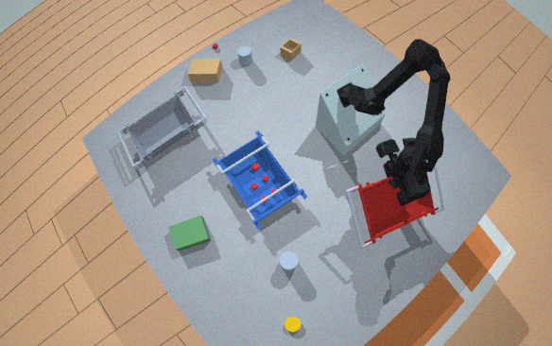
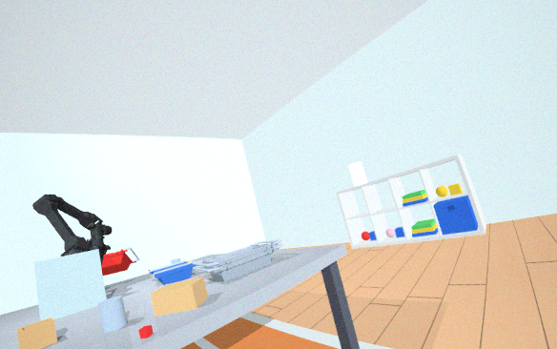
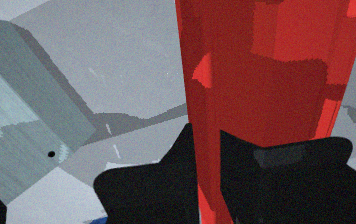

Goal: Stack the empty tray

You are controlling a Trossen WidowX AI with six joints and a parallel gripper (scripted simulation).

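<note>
Right now my gripper tip is 20 mm short of the red tray and 70 mm to the right of it. Also, from my gripper tip: yellow disc: 490 mm ahead, 170 mm to the left, 130 mm below; green block: 580 mm ahead, 260 mm to the right, 120 mm below; small open box: 130 mm behind, 660 mm to the right, 130 mm below.
</note>
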